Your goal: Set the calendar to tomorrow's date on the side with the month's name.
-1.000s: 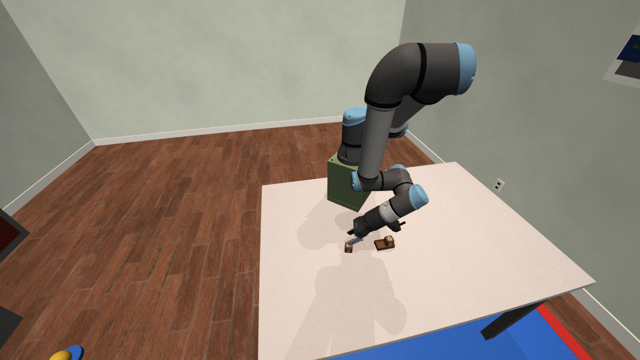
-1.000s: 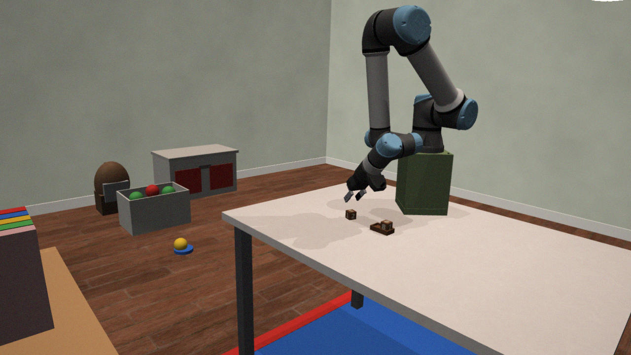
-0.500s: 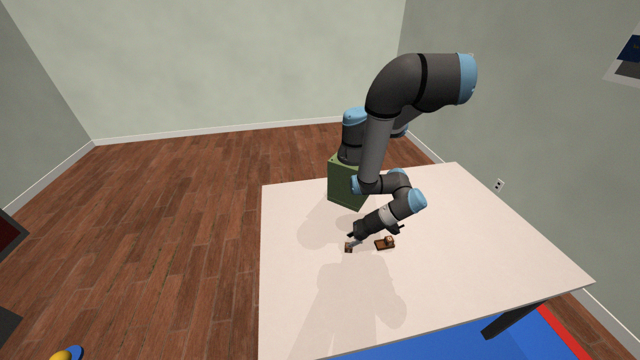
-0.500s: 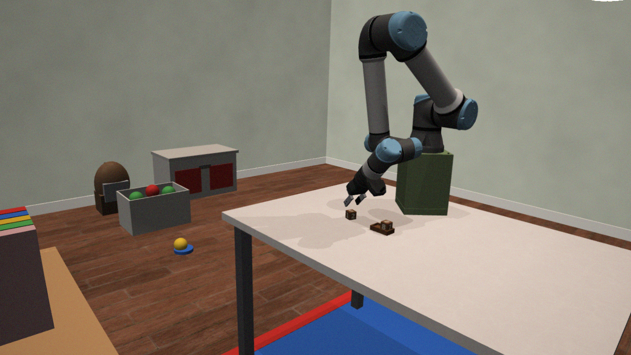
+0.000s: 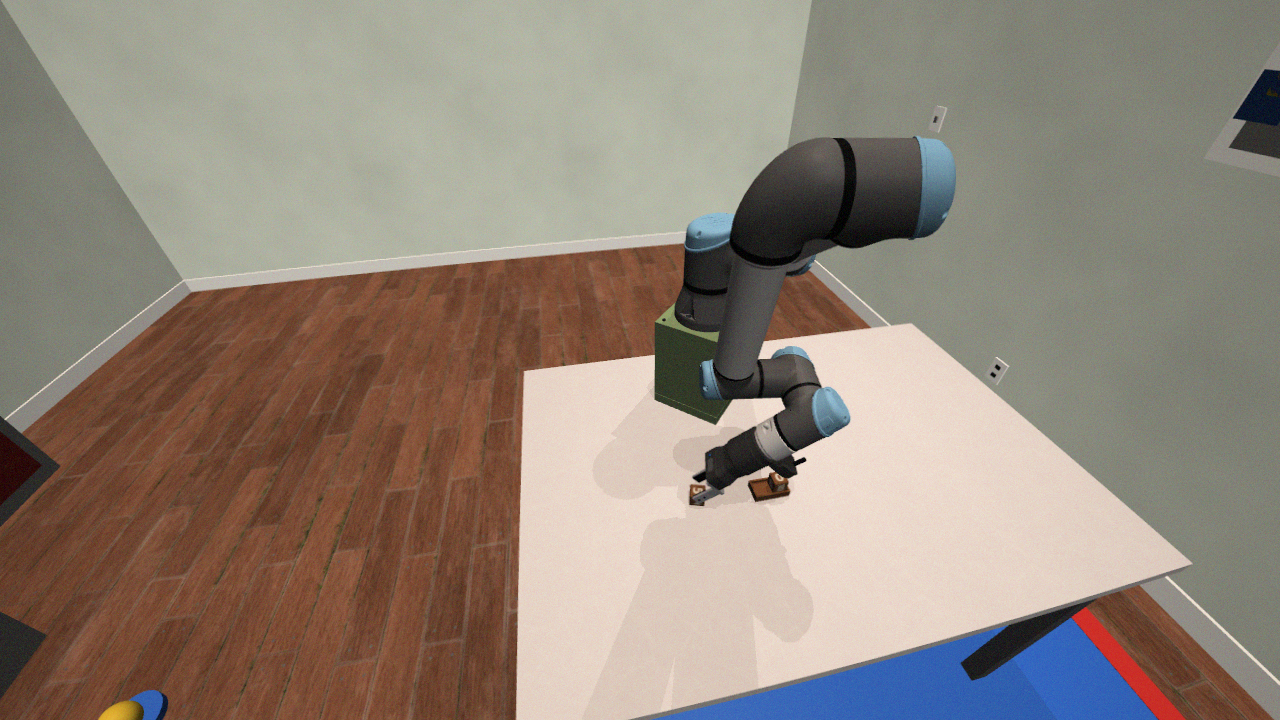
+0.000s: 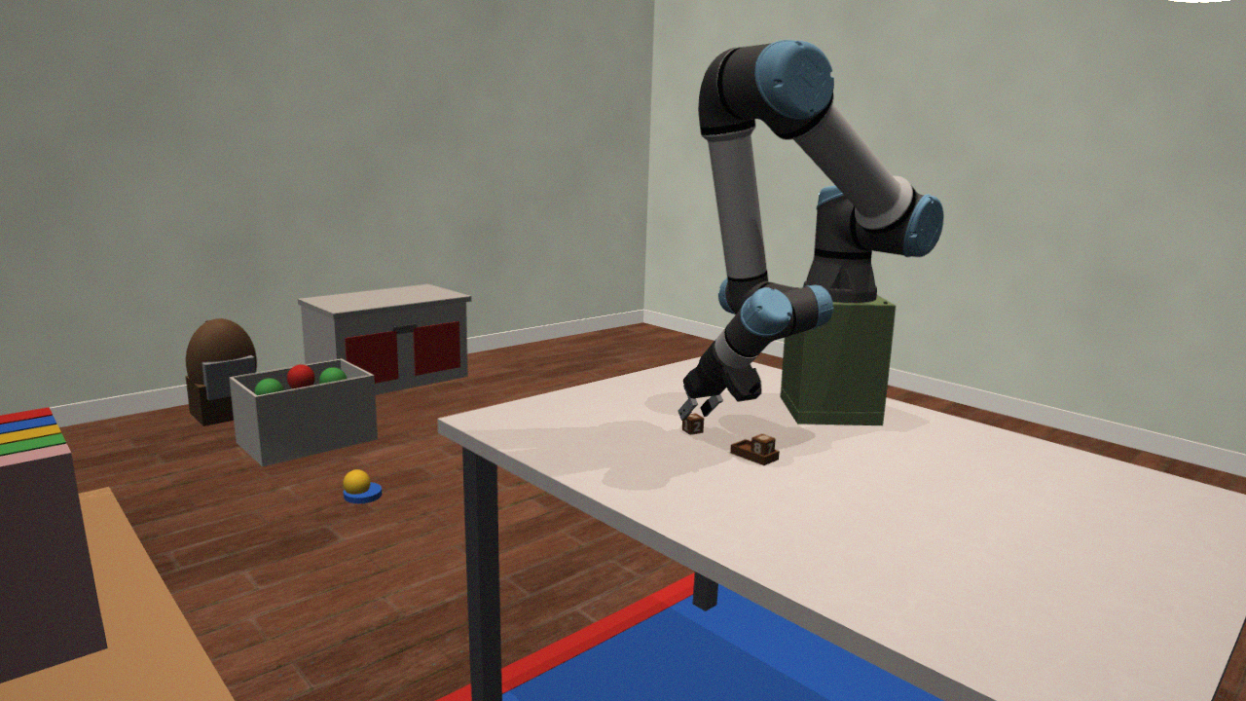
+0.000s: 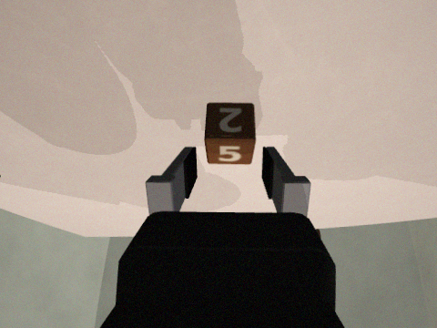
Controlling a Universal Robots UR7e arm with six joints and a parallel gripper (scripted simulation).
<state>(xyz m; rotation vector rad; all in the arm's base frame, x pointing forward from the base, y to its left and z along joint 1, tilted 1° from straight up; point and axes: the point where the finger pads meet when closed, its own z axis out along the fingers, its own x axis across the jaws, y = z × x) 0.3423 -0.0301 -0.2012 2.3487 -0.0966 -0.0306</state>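
Now: the brown cube 10 mm to the right of my hand and 30 mm below it.
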